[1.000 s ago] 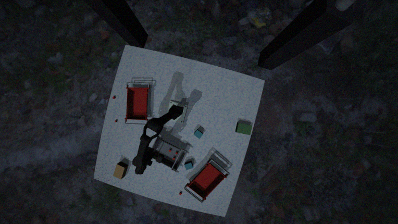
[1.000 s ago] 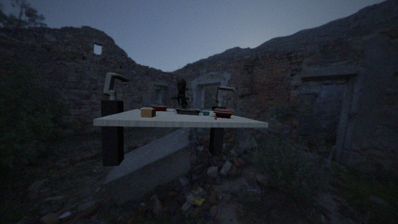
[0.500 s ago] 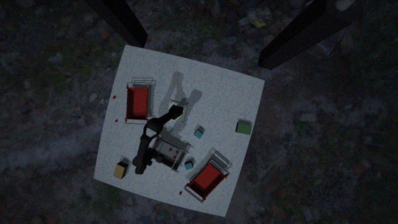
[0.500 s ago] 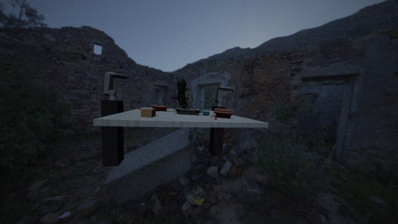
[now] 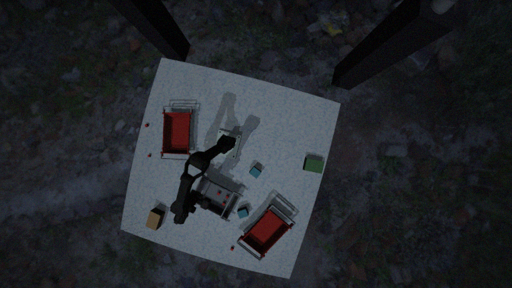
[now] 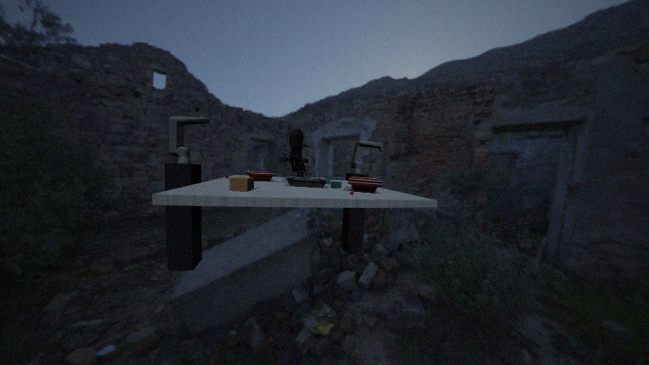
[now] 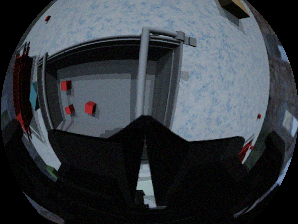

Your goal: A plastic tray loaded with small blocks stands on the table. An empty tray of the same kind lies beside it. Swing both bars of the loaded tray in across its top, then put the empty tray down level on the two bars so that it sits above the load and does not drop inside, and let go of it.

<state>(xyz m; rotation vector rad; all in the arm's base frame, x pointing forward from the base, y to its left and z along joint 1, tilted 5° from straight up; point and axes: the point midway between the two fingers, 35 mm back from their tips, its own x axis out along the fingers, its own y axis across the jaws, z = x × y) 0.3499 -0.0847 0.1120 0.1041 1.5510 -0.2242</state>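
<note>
The red plastic tray is 310 mm behind my gripper tip, 260 mm to the right of it and 50 mm below it. Also, from my gripper tip: green block: 340 mm behind, 650 mm to the left, 70 mm below; tan block: 300 mm ahead, 280 mm to the right, 60 mm below.
</note>
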